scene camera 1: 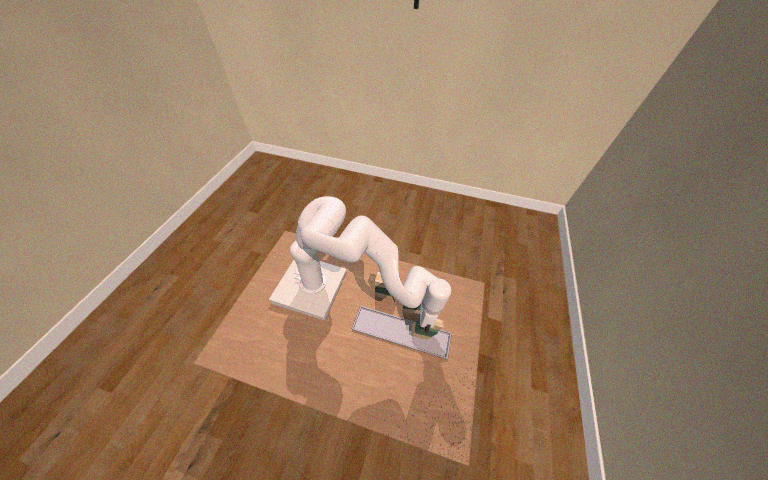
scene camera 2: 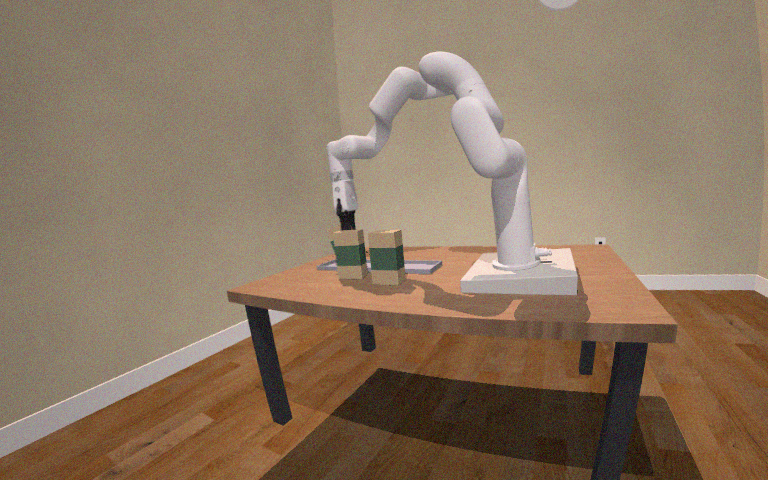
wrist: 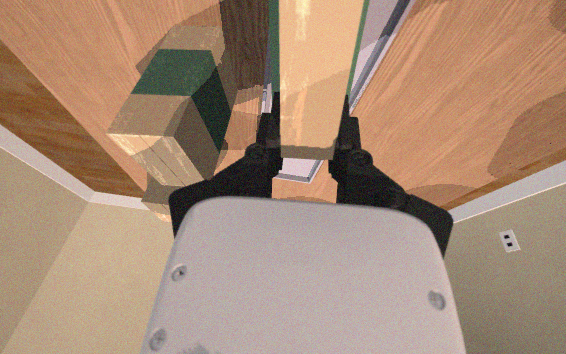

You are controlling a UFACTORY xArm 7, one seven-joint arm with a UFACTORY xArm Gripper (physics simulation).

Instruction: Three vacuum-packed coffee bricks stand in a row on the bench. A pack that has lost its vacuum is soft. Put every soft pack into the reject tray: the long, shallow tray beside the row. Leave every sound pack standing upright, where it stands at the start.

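Places are measured from the arm's base along level axes (x left, y down, z back), in metres.
Pixels of known places: gripper, between the fingertips: [wrist: 308, 111]; arm's base, origin of its link: [scene camera 1: 313, 282] [scene camera 2: 516, 263].
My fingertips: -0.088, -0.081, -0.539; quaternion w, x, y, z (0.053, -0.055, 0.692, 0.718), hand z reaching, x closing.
Ahead of a thing's pixels: the offset from my fingertips to its top centre, as dx, dy, dz. Level surfaces: height alone.
My gripper [scene camera 1: 428, 328] [scene camera 2: 347, 228] [wrist: 308, 111] is shut on a tan-and-green coffee brick {+0.002, -0.039, -0.016} [scene camera 1: 423, 330] [scene camera 2: 333, 247] [wrist: 317, 65]. The held brick is low over the right part of the reject tray {-0.015, +0.107, +0.081} [scene camera 1: 376, 323] [scene camera 2: 423, 267] [wrist: 298, 170]; whether it touches the tray cannot be told. In scene camera 2 it is mostly hidden behind the middle brick {+0.105, -0.020, +0.064} [scene camera 1: 411, 313] [scene camera 2: 350, 255] [wrist: 172, 72], which stands upright on the bench. The other end brick {+0.144, -0.020, +0.204} [scene camera 1: 382, 289] [scene camera 2: 386, 258] [wrist: 161, 198] also stands upright; the arm partly hides the row in scene camera 1.
The long, shallow tray lies beside the row, with its left part bare. The middle brick stands close to the held brick and the tray's edge. The robot's white base plate [scene camera 1: 284, 298] [scene camera 2: 523, 284] is on the wooden table {dy +0.121} [scene camera 1: 254, 339] [scene camera 2: 453, 314].
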